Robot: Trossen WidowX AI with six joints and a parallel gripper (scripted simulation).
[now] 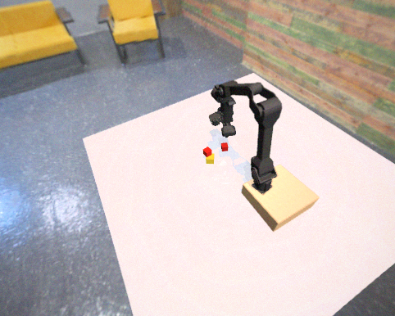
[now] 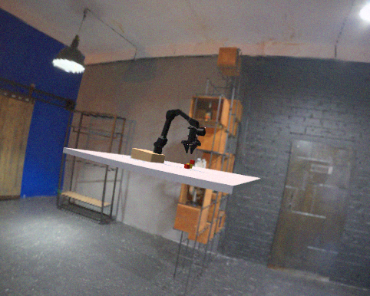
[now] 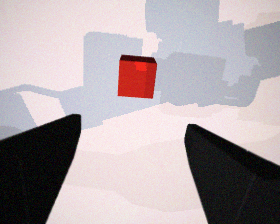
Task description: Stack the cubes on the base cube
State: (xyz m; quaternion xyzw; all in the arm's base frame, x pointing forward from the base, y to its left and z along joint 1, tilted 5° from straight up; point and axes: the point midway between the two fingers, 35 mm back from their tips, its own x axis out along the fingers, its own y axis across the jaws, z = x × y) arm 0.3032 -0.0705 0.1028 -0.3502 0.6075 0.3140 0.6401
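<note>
The red cube is 10 mm ahead of my gripper tip, 110 mm to the left of it and 70 mm below it. From my gripper tip the other things lie so: yellow base cube (10 mm behind, 110 mm to the left, 100 mm below).
</note>
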